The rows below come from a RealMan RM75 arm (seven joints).
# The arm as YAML. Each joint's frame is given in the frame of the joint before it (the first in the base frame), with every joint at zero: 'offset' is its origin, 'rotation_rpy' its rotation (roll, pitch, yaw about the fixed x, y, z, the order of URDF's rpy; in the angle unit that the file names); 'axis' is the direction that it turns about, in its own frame. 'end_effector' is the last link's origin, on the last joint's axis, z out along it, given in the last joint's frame.
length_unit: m
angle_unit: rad
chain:
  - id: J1
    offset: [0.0, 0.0, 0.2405]
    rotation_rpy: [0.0, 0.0, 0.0]
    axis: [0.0, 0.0, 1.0]
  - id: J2
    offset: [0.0, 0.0, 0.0]
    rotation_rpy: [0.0, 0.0, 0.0]
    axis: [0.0, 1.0, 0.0]
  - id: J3
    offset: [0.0, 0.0, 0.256]
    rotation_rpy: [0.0, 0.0, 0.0]
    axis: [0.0, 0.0, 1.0]
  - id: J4
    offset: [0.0, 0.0, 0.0]
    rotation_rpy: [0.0, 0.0, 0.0]
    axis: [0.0, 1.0, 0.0]
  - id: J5
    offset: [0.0, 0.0, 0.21]
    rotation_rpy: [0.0, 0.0, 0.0]
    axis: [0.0, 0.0, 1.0]
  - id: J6
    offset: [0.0, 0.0, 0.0]
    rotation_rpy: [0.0, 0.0, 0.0]
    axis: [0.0, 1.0, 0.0]
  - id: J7
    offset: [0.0, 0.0, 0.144]
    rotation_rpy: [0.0, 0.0, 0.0]
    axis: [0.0, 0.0, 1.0]
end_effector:
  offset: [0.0, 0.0, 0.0]
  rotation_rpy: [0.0, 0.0, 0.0]
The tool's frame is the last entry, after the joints.
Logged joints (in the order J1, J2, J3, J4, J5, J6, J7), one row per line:
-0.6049 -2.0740 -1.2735 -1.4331 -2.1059 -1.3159 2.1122
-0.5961 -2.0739 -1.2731 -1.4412 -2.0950 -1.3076 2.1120
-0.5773 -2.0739 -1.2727 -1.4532 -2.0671 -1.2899 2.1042
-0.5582 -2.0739 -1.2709 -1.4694 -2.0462 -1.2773 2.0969
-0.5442 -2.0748 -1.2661 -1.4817 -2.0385 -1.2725 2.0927
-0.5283 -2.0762 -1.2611 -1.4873 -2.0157 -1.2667 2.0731
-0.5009 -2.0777 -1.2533 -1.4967 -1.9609 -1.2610 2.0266
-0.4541 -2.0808 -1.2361 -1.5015 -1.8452 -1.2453 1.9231
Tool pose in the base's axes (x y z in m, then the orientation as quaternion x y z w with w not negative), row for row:
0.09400 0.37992 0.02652 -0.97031 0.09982 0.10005 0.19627
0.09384 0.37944 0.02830 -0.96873 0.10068 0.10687 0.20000
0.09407 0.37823 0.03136 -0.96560 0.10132 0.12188 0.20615
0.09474 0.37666 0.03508 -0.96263 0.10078 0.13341 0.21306
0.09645 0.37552 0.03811 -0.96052 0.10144 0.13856 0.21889
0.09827 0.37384 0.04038 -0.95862 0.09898 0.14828 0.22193
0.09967 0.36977 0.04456 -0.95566 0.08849 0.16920 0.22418
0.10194 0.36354 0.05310 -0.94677 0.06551 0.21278 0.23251
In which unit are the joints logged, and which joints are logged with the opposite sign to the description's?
The joints are logged in radians. Opposite sign: J1, J2.
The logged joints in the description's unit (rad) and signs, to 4 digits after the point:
0.6049 2.0740 -1.2735 -1.4331 -2.1059 -1.3159 2.1122
0.5961 2.0739 -1.2731 -1.4412 -2.0950 -1.3076 2.1120
0.5773 2.0739 -1.2727 -1.4532 -2.0671 -1.2899 2.1042
0.5582 2.0739 -1.2709 -1.4694 -2.0462 -1.2773 2.0969
0.5442 2.0748 -1.2661 -1.4817 -2.0385 -1.2725 2.0927
0.5283 2.0762 -1.2611 -1.4873 -2.0157 -1.2667 2.0731
0.5009 2.0777 -1.2533 -1.4967 -1.9609 -1.2610 2.0266
0.4541 2.0808 -1.2361 -1.5015 -1.8452 -1.2453 1.9231

